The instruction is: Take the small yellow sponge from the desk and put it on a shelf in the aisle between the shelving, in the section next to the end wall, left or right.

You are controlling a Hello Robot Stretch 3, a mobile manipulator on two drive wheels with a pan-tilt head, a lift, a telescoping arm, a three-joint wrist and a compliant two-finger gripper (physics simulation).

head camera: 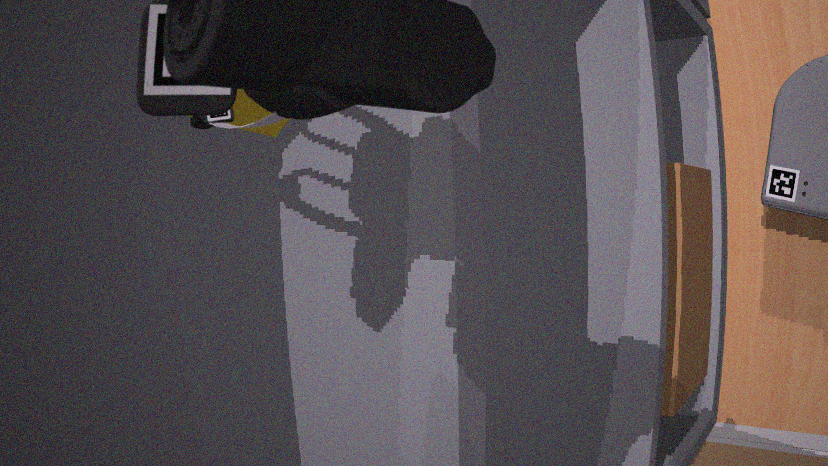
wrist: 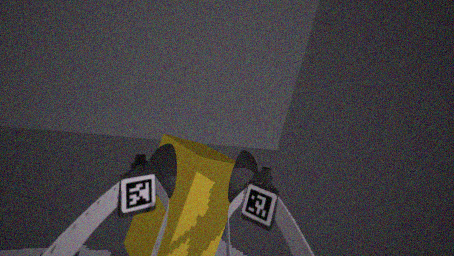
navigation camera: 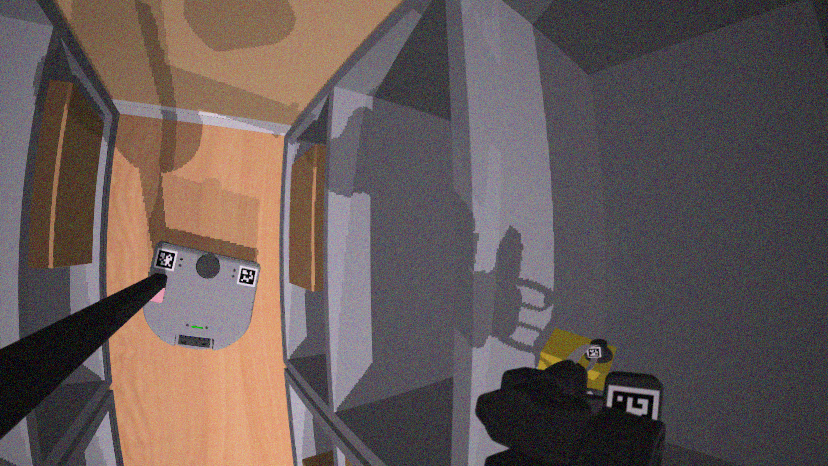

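My gripper is shut on the yellow sponge, with a finger pad on each side of it in the wrist view. The gripper's dark body covers part of the sponge in the head and navigation views. The gripper and sponge are on the side of the grey shelving at the right of the aisle in the navigation view. The gripper's shadow falls on a pale strip of this shelving. The height of the sponge above the shelf surface is hard to tell. The desk does not show.
The robot base stands on the aisle floor. The tan end wall closes the aisle. A brown box lies low in the right shelving; another brown box is in the left one.
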